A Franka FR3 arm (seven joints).
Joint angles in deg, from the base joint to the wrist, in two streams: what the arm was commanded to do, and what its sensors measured. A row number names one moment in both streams.
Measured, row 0:
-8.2, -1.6, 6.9, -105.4, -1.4, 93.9, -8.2
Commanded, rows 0 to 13:
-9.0, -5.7, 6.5, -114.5, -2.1, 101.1, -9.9
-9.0, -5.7, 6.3, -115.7, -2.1, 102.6, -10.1
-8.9, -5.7, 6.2, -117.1, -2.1, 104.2, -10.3
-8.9, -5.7, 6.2, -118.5, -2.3, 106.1, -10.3
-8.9, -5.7, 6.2, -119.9, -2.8, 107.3, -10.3
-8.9, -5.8, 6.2, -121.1, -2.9, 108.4, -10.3
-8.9, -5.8, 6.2, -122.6, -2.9, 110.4, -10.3
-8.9, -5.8, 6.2, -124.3, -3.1, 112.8, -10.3
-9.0, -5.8, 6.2, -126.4, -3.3, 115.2, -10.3
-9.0, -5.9, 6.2, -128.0, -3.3, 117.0, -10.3
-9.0, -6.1, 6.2, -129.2, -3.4, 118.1, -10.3
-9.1, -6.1, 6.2, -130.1, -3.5, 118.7, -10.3
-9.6, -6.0, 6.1, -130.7, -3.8, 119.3, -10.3
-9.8, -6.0, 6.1, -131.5, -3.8, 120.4, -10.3
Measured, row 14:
-8.4, -3.4, 5.9, -126.8, -2.7, 116.6, -9.4
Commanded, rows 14 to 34:
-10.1, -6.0, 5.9, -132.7, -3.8, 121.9, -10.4
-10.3, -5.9, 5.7, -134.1, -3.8, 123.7, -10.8
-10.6, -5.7, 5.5, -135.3, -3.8, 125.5, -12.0
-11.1, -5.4, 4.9, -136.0, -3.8, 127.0, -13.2
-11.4, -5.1, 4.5, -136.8, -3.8, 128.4, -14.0
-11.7, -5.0, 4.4, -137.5, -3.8, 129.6, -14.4
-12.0, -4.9, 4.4, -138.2, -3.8, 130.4, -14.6
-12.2, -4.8, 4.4, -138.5, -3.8, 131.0, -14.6
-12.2, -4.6, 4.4, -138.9, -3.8, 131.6, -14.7
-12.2, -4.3, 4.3, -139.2, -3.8, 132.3, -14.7
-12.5, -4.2, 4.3, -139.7, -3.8, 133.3, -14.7
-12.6, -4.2, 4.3, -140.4, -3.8, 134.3, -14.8
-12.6, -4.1, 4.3, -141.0, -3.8, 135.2, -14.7
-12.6, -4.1, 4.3, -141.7, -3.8, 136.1, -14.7
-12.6, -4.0, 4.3, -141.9, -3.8, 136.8, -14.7
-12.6, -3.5, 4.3, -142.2, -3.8, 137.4, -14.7
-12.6, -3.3, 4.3, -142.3, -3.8, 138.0, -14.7
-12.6, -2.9, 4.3, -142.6, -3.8, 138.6, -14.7
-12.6, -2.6, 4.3, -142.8, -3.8, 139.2, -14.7
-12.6, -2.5, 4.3, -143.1, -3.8, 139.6, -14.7
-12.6, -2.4, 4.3, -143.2, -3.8, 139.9, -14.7
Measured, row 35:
-11.7, -2.7, 3.9, -141.6, -3.2, 137.0, -13.9
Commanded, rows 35 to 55:
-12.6, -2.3, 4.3, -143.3, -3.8, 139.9, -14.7
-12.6, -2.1, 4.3, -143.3, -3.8, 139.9, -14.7
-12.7, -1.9, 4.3, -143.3, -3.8, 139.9, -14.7
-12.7, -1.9, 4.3, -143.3, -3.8, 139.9, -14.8
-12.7, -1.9, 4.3, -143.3, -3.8, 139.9, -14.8
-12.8, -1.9, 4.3, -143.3, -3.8, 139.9, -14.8
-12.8, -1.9, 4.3, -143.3, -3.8, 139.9, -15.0
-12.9, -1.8, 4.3, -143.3, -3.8, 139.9, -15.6
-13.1, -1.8, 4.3, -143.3, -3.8, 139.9, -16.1
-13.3, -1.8, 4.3, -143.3, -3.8, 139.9, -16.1
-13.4, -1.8, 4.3, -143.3, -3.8, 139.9, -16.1
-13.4, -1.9, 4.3, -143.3, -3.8, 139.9, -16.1
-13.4, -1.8, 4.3, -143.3, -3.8, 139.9, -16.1
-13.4, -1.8, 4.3, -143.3, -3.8, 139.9, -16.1
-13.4, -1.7, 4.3, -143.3, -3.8, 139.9, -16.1
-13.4, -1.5, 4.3, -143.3, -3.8, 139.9, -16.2
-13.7, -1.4, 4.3, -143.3, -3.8, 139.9, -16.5
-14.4, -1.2, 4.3, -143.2, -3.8, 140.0, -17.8
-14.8, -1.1, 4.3, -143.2, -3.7, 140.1, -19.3
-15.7, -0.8, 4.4, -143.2, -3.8, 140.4, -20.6
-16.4, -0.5, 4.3, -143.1, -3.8, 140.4, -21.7
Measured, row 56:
-13.2, -2.4, 3.9, -142.2, -3.2, 138.1, -17.2
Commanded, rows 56 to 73:
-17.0, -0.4, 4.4, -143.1, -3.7, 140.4, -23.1
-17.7, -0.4, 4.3, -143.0, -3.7, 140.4, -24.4
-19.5, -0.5, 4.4, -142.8, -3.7, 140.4, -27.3
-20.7, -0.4, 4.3, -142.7, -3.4, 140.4, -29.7
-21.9, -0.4, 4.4, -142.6, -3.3, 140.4, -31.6
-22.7, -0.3, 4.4, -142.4, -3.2, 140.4, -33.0
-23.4, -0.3, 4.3, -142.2, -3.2, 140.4, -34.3
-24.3, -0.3, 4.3, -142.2, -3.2, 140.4, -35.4
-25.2, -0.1, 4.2, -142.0, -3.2, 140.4, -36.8
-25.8, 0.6, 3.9, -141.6, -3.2, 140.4, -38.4
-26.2, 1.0, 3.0, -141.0, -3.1, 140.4, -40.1
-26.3, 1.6, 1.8, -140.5, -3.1, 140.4, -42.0
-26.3, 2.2, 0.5, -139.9, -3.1, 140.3, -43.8
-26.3, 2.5, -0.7, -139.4, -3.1, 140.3, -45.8
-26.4, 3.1, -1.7, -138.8, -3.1, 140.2, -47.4
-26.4, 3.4, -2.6, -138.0, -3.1, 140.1, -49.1
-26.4, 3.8, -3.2, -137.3, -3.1, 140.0, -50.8
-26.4, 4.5, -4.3, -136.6, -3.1, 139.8, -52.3
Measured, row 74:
-25.3, 0.4, -2.4, -139.1, -3.2, 139.7, -47.5
